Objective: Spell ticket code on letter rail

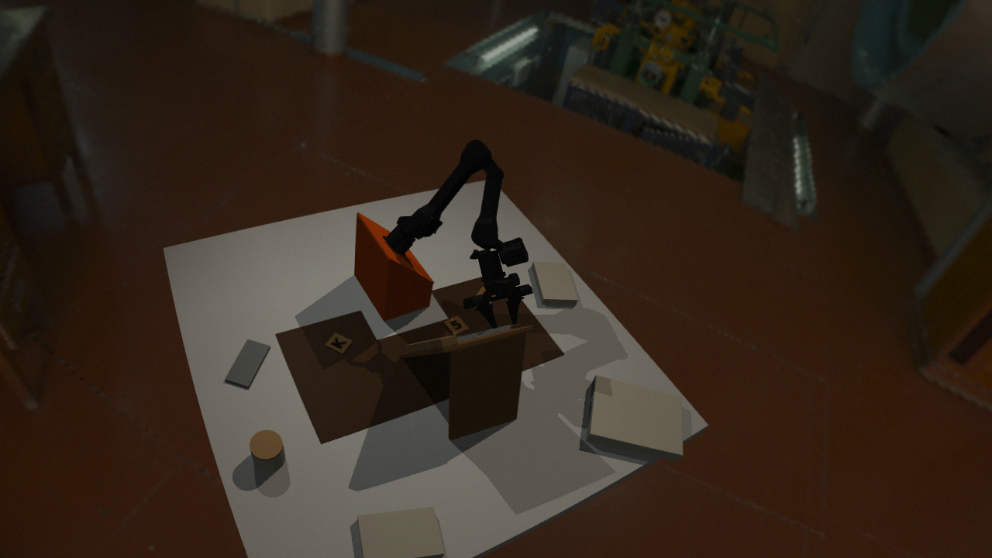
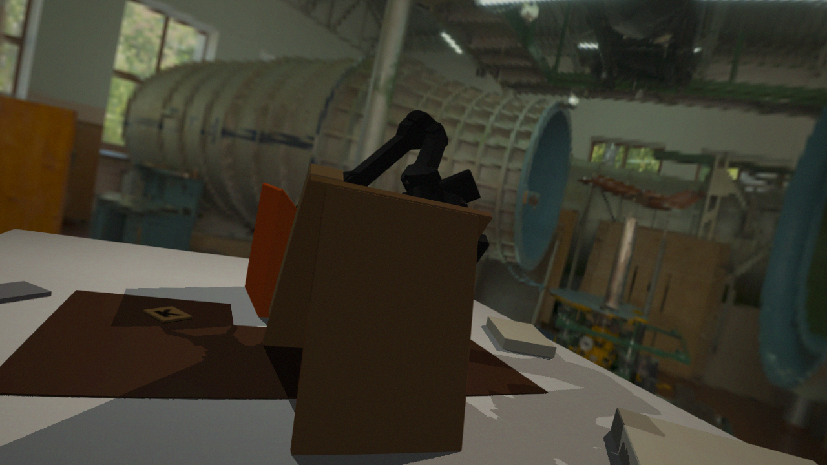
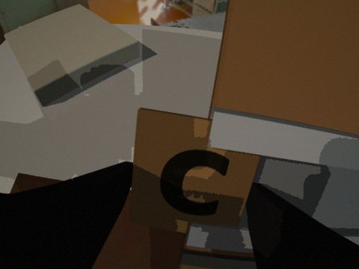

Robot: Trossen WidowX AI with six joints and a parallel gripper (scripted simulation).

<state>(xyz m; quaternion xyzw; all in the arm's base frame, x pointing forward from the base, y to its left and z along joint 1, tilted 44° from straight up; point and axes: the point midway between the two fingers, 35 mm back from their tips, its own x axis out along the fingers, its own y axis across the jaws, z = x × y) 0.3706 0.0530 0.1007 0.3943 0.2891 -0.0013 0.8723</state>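
The white ticket lies 120 mm to the right of my gripper tip, 80 mm below it and 80 mm behind it. From my gripper tip the other things lie so: c tile right at my gripper tip; k tile 340 mm to the right, 290 mm behind, 160 mm below; dark brown mat 200 mm behind, 170 mm below, 130 mm to the right.
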